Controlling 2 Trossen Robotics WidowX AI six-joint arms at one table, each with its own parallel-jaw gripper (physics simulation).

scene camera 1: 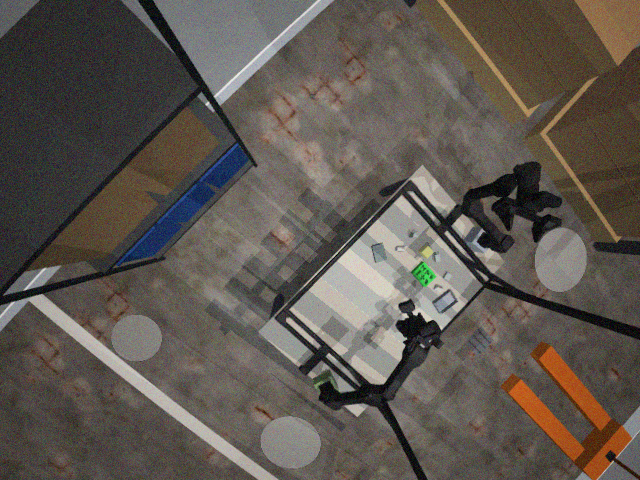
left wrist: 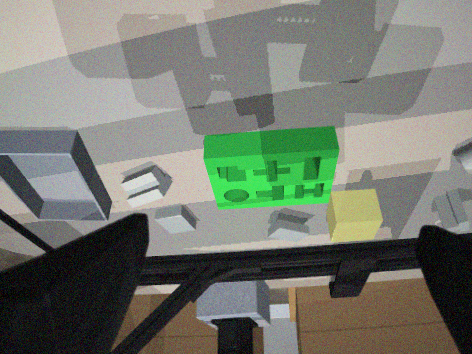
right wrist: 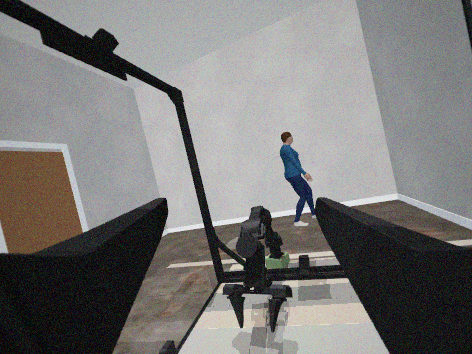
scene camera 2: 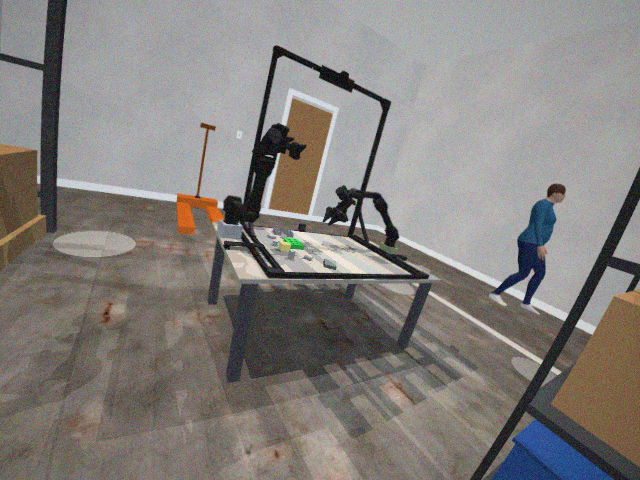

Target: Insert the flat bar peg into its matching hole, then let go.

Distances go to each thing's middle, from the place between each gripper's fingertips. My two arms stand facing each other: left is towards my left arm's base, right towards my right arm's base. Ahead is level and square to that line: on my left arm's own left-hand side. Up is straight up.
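Labels:
The yellow block (left wrist: pixel 353 215) has my right gripper 8 cm past it, 7 cm to the right of it and 52 cm above it. Counting from that same right hand, I find the green hole block (left wrist: pixel 284 167) 17 cm behind, 16 cm to the left and 52 cm below, while the grey tray (left wrist: pixel 55 179) is 38 cm behind, 17 cm to the left and 52 cm below.
From my left hand, the yellow block is 9 cm ahead, 26 cm to the right and 14 cm below. The grey tray is 21 cm behind my left hand, 17 cm to the right of it and 14 cm below it, and then there is the green hole block, 17 cm to the right of that left hand and 14 cm below it.

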